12 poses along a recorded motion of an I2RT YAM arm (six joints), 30 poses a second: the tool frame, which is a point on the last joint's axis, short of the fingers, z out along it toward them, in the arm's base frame.
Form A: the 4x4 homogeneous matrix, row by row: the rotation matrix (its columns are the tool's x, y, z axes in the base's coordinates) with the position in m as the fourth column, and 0 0 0 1 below. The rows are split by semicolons.
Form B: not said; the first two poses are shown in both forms.
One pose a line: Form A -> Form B
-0.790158 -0.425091 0.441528 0.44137; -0.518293 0.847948 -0.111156 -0.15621; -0.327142 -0.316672 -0.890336 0.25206; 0 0 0 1 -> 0.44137 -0.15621 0.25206 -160.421 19.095 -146.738
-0.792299 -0.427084 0.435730 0.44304; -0.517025 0.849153 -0.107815 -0.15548; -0.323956 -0.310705 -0.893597 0.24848; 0 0 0 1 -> 0.44304 -0.15548 0.24848 -160.827 18.902 -146.873
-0.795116 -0.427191 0.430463 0.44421; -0.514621 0.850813 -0.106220 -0.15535; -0.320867 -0.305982 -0.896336 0.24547; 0 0 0 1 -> 0.44421 -0.15535 0.24547 -161.152 18.715 -147.088
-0.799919 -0.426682 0.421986 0.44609; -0.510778 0.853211 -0.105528 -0.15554; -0.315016 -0.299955 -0.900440 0.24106; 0 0 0 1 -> 0.44609 -0.15554 0.24106 -161.576 18.362 -147.440
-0.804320 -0.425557 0.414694 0.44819; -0.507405 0.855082 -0.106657 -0.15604; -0.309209 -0.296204 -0.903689 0.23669; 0 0 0 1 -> 0.44819 -0.15604 0.23669 -161.852 18.012 -147.754
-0.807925 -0.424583 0.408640 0.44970; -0.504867 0.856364 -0.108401 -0.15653; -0.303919 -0.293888 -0.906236 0.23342; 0 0 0 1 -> 0.44970 -0.15653 0.23342 -162.032 17.693 -147.999
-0.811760 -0.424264 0.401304 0.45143; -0.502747 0.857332 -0.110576 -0.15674; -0.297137 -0.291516 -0.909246 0.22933; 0 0 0 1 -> 0.45143 -0.15674 0.22933 -162.223 17.286 -148.229
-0.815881 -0.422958 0.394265 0.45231; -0.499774 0.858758 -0.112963 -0.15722; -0.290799 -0.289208 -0.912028 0.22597; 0 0 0 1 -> 0.45231 -0.15722 0.22597 -162.406 16.906 -148.510
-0.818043 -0.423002 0.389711 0.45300; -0.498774 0.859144 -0.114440 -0.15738; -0.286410 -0.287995 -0.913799 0.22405; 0 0 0 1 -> 0.45300 -0.15738 0.22405 -162.507 16.643 -148.629
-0.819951 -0.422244 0.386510 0.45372; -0.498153 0.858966 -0.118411 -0.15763; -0.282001 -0.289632 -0.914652 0.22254; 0 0 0 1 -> 0.45372 -0.15763 0.22254 -162.429 16.380 -148.720
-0.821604 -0.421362 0.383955 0.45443; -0.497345 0.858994 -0.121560 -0.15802; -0.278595 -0.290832 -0.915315 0.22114; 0 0 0 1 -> 0.45443 -0.15802 0.22114 -162.373 16.176 -148.812
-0.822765 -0.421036 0.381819 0.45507; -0.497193 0.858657 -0.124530 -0.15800; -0.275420 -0.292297 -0.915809 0.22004; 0 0 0 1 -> 0.45507 -0.15800 0.22004 -162.299 15.987 -148.856
